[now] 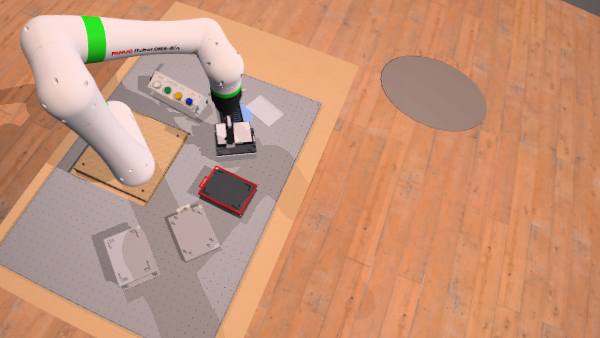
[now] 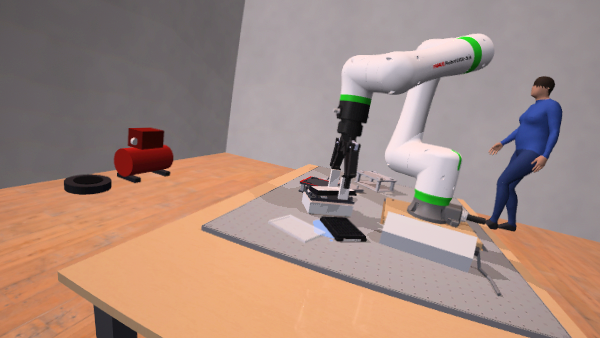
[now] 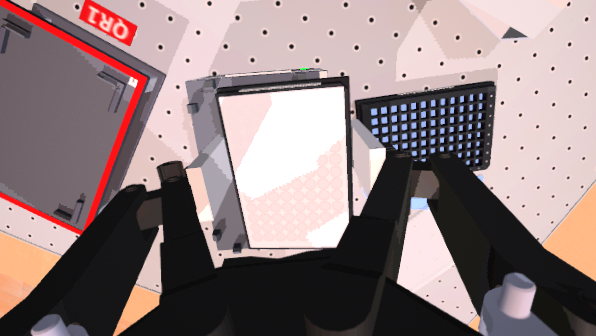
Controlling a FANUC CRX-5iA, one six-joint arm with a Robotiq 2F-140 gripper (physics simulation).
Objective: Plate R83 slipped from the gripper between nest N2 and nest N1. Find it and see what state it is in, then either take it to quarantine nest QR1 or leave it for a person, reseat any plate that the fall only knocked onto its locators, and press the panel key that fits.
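Places are measured from the arm's base along level axes (x left, y back, z up), in centimetres.
Where they show: gripper, fingertip midpoint: [image 2: 336, 194] [image 3: 289, 146]; arm's base at its link origin: [image 2: 427, 215].
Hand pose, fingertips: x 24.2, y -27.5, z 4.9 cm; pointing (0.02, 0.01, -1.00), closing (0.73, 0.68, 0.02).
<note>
Things, the pixels of their top centre, and the offset from my fingertips.
- black plate with a white lid, top centre: [image 3: 291, 184] [image 2: 333, 185] [image 1: 233, 131] dx +1.1, dy -1.3, dz +2.7 cm
- black well plate at its top centre: [image 3: 430, 138] [image 2: 342, 225] [image 1: 230, 114] dx +10.8, dy +7.1, dz -4.9 cm
- blue puddle at its top centre: [image 3: 435, 193] [image 2: 321, 231] [image 1: 246, 110] dx +16.3, dy +3.5, dz -6.2 cm
- red-framed nest QR1 at its top centre: [image 3: 38, 133] [image 1: 227, 188] [image 2: 324, 182] dx -16.6, dy -11.3, dz -1.8 cm
- key panel at its top centre: [image 2: 431, 221] [image 1: 176, 85] dx +5.6, dy +28.4, dz +2.0 cm
My gripper [image 1: 229, 135] [image 2: 340, 184] [image 3: 289, 146] is shut on a black plate with a white lid [image 1: 242, 132] [image 2: 331, 191] [image 3: 287, 163], gripping its long sides. The plate is low over a light grey nest [image 1: 235, 151] [image 2: 325, 206] [image 3: 204, 121]; I cannot tell whether it touches. A black well plate [image 2: 342, 229] [image 3: 429, 125] with blue-filled wells lies uncovered on the breadboard right beside that nest, with a blue puddle [image 1: 246, 113] [image 2: 321, 229] [image 3: 421, 203] at its edge. Its clear lid [image 1: 264, 110] [image 2: 295, 227] lies apart. The red-framed nest QR1 [image 1: 227, 190] [image 2: 312, 181] [image 3: 61, 125] is empty.
The key panel [image 1: 178, 93] [image 2: 428, 240] with white, green, yellow and blue keys stands at the back. Two empty grey nests [image 1: 193, 231] [image 1: 130, 255] lie at the near end. A person in blue [image 2: 529, 143] stands behind the table. A red compressor [image 2: 142, 155] and a tyre [image 2: 87, 183] are on the floor.
</note>
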